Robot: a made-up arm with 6 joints. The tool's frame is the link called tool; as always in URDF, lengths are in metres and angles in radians. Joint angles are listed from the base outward.
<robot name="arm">
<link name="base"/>
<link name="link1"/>
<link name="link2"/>
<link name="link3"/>
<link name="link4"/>
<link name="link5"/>
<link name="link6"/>
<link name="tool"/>
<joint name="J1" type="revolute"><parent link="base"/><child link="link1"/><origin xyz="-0.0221 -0.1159 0.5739" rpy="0.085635 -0.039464 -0.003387"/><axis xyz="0 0 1"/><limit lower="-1.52" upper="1.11"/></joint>
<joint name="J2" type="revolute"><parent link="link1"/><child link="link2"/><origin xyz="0.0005 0.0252 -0.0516" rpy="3.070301 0.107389 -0.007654"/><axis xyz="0 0 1"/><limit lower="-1.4" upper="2.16"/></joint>
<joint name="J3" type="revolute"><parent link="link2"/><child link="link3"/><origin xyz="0.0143 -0.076 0.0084" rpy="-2.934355 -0.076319 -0.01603"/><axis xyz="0 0 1"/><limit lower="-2.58" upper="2.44"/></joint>
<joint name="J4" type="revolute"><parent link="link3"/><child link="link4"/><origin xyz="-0.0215 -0.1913 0.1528" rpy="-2.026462 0.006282 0.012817"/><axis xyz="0 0 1"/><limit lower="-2.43" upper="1.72"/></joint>
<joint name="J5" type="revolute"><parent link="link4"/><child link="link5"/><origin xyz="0.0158 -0.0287 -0.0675" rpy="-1.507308 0.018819 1.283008"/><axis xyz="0 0 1"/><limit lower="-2.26" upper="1.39"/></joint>
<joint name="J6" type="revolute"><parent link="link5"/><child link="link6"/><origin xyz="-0.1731 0.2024 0.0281" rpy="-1.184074 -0.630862 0.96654"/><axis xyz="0 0 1"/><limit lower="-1.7" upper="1.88"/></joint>
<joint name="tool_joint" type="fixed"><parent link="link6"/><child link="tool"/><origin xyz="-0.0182 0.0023 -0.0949" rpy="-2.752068 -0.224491 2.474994"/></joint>
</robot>
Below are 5 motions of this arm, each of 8 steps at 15 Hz.
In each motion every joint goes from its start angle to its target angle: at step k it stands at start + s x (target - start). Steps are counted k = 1, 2, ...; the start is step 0. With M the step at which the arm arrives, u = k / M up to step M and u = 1 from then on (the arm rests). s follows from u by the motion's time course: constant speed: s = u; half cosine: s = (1 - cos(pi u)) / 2; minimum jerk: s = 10 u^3 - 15 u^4 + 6 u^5.
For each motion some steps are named. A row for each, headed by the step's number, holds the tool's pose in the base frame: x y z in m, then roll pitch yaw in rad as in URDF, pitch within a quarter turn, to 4 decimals.
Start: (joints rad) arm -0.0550 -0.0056 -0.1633 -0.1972 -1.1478 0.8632
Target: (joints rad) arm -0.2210 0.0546 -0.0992 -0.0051 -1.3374 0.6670
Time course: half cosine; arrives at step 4
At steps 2, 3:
2: -0.0661 -0.4485 0.5992 -0.9302 -1.2577 -0.8858
3: -0.0856 -0.4412 0.5853 -0.9489 -1.0981 -0.9393

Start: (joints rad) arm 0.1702 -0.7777 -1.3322 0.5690 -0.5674 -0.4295
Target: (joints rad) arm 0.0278 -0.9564 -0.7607 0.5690 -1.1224 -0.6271
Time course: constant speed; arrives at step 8
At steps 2, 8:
2: -0.0999 -0.4651 0.7618 -2.3789 0.1160 -0.8899
8: 0.0523 -0.4694 0.6356 -2.0310 0.4826 -0.6625

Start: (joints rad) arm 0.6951 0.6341 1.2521 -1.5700 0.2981 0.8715
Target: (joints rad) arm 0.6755 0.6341 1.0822 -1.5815 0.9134 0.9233
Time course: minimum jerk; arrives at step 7
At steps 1, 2, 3, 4, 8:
1: 0.2995 -0.3118 0.6431 1.2742 0.0713 -2.9085
2: 0.2824 -0.3230 0.6362 1.2453 0.0539 -3.0024
3: 0.2489 -0.3396 0.6243 1.1976 0.0166 3.1093
4: 0.2074 -0.3521 0.6117 1.1510 -0.0355 2.9079
8: 0.1489 -0.3566 0.5973 1.1055 -0.1185 2.6293

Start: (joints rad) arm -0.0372 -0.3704 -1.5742 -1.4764 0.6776 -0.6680
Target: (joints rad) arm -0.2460 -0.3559 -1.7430 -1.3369 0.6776 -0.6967
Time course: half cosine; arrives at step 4
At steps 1, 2, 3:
1: -0.3395 0.0718 0.8270 0.6118 -1.0104 1.5876
2: -0.3057 0.1146 0.8400 0.6624 -1.0387 1.3841
3: -0.2660 0.1515 0.8523 0.7170 -1.0626 1.1754

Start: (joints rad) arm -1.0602 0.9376 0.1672 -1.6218 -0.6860 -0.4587
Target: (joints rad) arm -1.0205 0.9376 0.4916 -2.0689 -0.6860 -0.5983
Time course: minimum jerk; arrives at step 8
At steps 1, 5, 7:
1: -0.3658 -0.0488 0.7514 0.5505 -1.1992 2.3678
5: -0.3850 -0.1424 0.7355 0.8735 -0.9934 2.4552
7: -0.3864 -0.1778 0.7298 0.9654 -0.9175 2.5181

